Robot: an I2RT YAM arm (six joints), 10 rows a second.
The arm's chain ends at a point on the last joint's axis. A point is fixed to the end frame.
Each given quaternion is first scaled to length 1.
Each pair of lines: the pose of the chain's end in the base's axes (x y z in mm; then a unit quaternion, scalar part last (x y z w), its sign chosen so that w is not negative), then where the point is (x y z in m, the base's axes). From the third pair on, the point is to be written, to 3 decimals.
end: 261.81 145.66 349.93 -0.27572 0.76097 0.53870 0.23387
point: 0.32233 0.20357 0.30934
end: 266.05 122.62 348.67 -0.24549 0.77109 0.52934 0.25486
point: 0.33092 0.17562 0.30810
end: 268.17 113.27 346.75 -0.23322 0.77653 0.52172 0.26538
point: 0.335 0.164 0.306
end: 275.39 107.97 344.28 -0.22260 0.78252 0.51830 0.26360
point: 0.343 0.157 0.302
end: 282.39 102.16 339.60 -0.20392 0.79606 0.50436 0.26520
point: 0.351 0.147 0.295
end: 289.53 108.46 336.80 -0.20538 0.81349 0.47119 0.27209
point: 0.360 0.148 0.291
